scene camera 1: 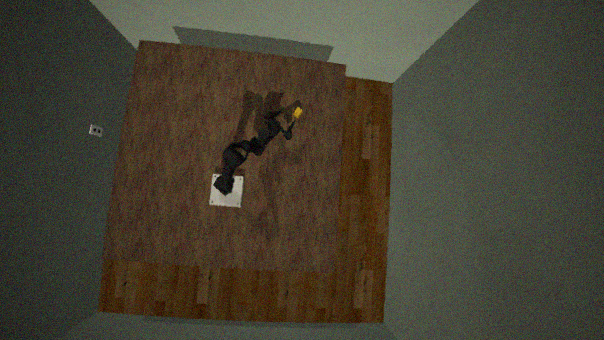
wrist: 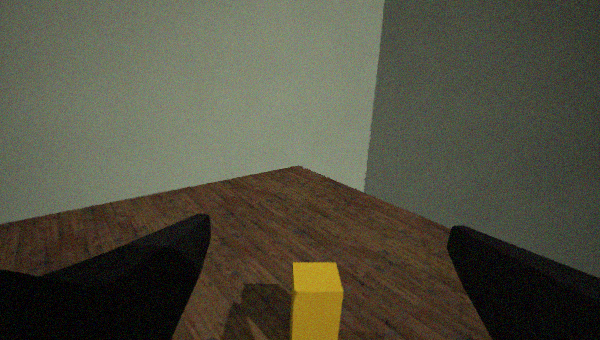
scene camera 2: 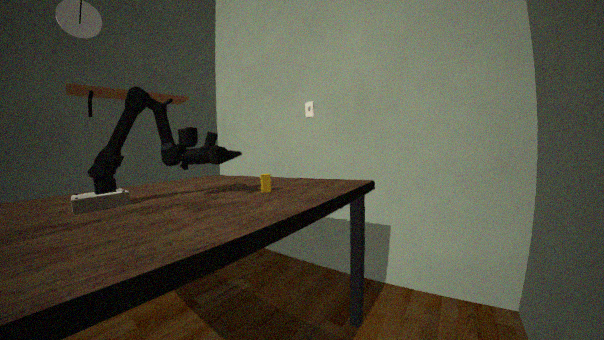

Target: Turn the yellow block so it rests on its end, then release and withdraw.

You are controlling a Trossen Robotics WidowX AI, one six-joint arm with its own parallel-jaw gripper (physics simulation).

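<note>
The yellow block [scene camera 1: 298, 112] [scene camera 2: 265, 183] [wrist: 316, 312] stands upright on its end on the wooden table [scene camera 1: 170, 125] [scene camera 2: 165, 225] [wrist: 390, 255]. Its long side is vertical in scene camera 2. In the wrist view its top face and one side show at the bottom centre, and its lower part is cut off by the frame edge. My gripper [scene camera 1: 294, 114] [scene camera 2: 240, 153] [wrist: 331, 232] is wide open and empty. It points roughly level, higher than the block's top and towards the arm's base from it. In scene camera 2 a gap shows between the fingertips and the block.
The arm's white base plate [scene camera 1: 233, 198] [scene camera 2: 100, 202] sits on the table. The table's far corner [scene camera 2: 371, 184] [wrist: 299, 167] lies beyond the block, with a pale wall [scene camera 2: 415, 125] [wrist: 175, 90] behind it. Dark arm shadows fall on the table near the block.
</note>
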